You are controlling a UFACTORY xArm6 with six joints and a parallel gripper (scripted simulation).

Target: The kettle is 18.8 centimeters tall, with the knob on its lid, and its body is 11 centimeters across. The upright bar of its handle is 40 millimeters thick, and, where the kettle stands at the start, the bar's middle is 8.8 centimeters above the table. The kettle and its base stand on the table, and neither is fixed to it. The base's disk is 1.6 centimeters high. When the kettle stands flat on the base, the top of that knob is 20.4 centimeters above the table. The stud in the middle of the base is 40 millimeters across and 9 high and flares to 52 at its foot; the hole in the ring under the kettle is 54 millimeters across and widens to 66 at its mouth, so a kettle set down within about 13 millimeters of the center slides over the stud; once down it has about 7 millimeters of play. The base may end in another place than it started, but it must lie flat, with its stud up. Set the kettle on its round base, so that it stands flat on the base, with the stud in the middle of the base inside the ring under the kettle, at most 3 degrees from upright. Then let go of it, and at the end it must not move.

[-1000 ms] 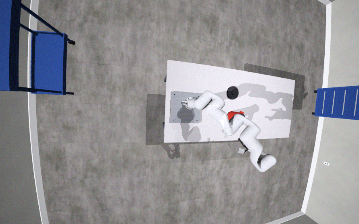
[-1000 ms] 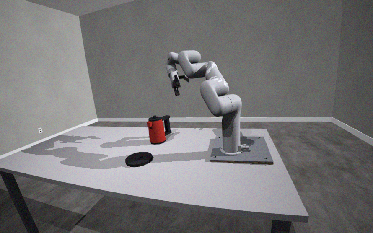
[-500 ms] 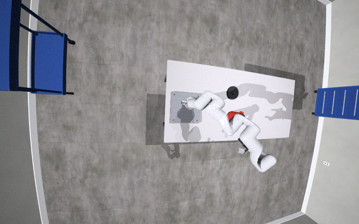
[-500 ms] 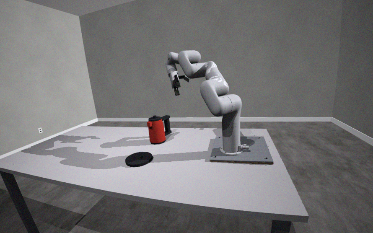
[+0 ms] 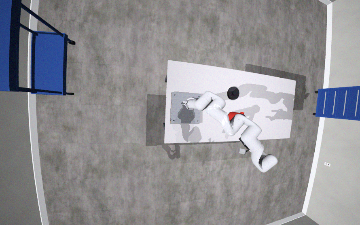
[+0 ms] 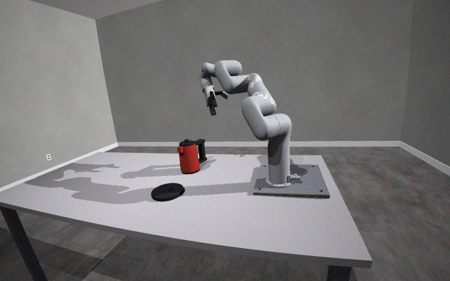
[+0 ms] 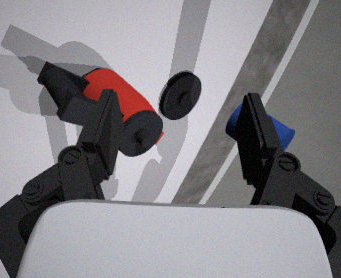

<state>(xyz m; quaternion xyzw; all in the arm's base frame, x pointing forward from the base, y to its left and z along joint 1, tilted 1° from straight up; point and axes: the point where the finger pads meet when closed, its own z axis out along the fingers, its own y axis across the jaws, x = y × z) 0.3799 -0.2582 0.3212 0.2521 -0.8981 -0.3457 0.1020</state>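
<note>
Now: hand 11 cm short of the red kettle, 12 cm to the right of it and 24 cm above it. The rest, counted from my hand: black round base (11 cm ahead, 41 cm to the left, 32 cm below).
</note>
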